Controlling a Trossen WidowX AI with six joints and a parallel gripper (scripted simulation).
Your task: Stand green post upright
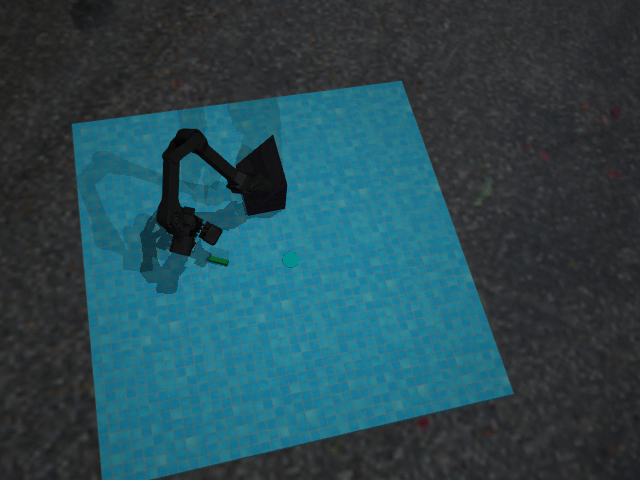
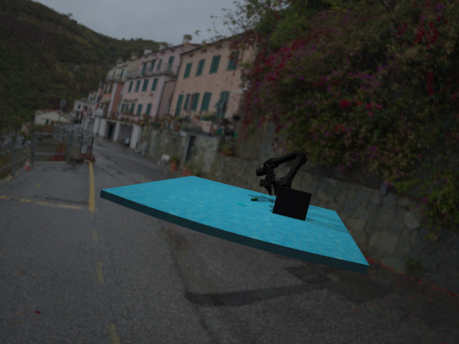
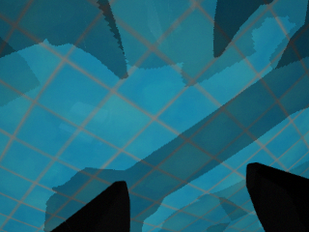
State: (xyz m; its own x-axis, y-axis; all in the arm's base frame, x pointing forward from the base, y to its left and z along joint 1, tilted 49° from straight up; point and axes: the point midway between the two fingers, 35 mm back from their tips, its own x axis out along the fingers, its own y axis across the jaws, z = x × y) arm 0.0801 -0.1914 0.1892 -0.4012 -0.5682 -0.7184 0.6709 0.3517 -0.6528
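The green post is 12 cm ahead of my gripper tip, 4 cm to the left of it and 5 cm below it. From my gripper tip the other things lie so: cyan circle 18 cm ahead, 28 cm to the left, 6 cm below.
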